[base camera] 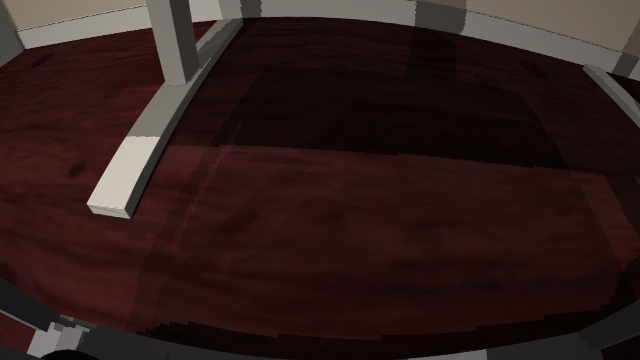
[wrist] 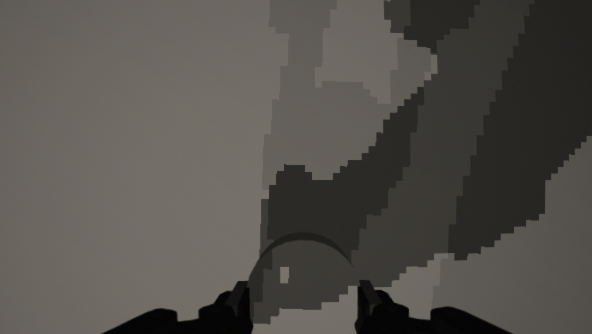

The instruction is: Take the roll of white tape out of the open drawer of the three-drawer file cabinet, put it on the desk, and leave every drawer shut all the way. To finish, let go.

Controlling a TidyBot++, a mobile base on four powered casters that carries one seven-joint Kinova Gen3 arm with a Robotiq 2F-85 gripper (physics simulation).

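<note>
The roll of white tape (wrist: 303, 236) is at the bottom middle of the wrist view, dim in shadow, with its curved upper edge showing. My gripper (wrist: 303, 301) is shut on it, one dark finger at each side. A pale grey flat surface (wrist: 125, 150), which looks like the desk top, fills the view behind the roll. Whether the roll touches it I cannot tell. The file cabinet and its drawers cannot be made out in either view. The gripper does not show in the base camera view.
In the base camera view, a white upright leg (base camera: 172, 45) stands on a long floor foot (base camera: 122, 165) at the left. Another white foot (base camera: 612, 92) shows at the right edge, and a wall with a white baseboard (base camera: 340, 9) runs along the back. Shadows cross the dark red floor (base camera: 375, 225).
</note>
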